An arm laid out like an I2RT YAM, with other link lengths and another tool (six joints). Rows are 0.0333 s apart.
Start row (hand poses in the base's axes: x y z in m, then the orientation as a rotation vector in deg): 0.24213, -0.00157, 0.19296, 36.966, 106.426, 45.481
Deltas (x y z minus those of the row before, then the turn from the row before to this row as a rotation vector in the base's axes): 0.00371, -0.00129, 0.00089, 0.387, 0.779, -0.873; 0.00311, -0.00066, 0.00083, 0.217, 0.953, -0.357; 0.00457, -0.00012, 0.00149, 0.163, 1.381, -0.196; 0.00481, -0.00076, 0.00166, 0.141, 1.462, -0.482; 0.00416, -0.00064, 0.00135, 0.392, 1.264, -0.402; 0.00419, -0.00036, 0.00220, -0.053, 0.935, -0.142; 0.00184, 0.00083, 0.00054, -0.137, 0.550, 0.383; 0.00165, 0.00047, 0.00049, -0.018, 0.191, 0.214; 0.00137, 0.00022, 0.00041, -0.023, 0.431, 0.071
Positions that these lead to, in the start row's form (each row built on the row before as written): 0.24584, -0.00286, 0.19385, 38.375, 106.617, 45.140; 0.24895, -0.00352, 0.19468, 39.311, 107.248, 44.927; 0.25352, -0.00364, 0.19617, 40.291, 108.354, 44.668; 0.25833, -0.00440, 0.19783, 41.559, 109.395, 44.181; 0.26249, -0.00504, 0.19918, 42.812, 110.226, 44.033; 0.26668, -0.00540, 0.20138, 43.391, 111.004, 43.667; 0.26852, -0.00457, 0.20192, 43.239, 111.727, 43.624; 0.27017, -0.00410, 0.20241, 43.129, 112.012, 43.688; 0.27154, -0.00388, 0.20282, 43.272, 112.440, 43.603
